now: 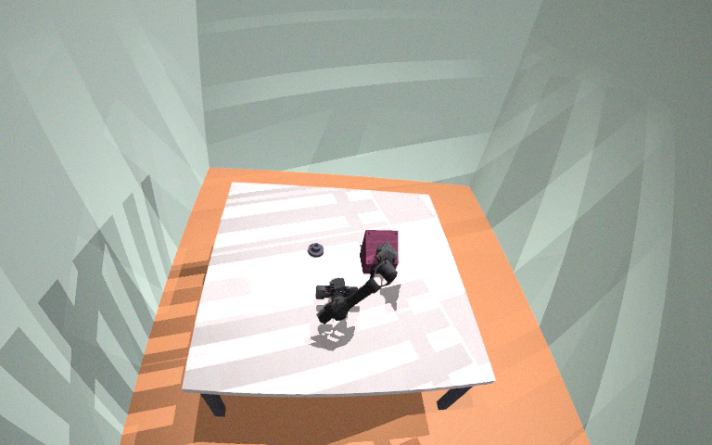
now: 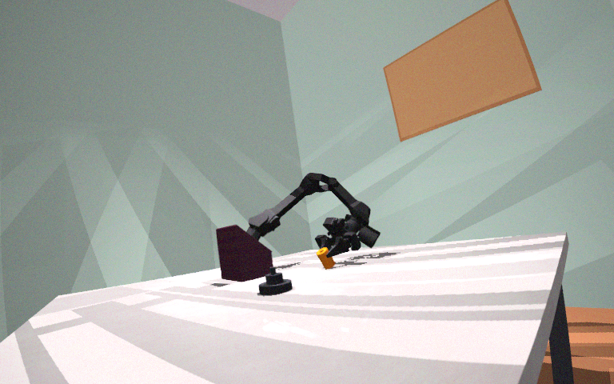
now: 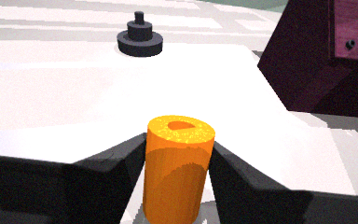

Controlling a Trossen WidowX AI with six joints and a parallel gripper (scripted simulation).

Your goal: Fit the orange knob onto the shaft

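The orange knob is 1 cm to the left of my gripper tip and 1 cm below it. Also, from my gripper tip: pedestal 10 cm ahead, 23 cm to the right, 1 cm below.
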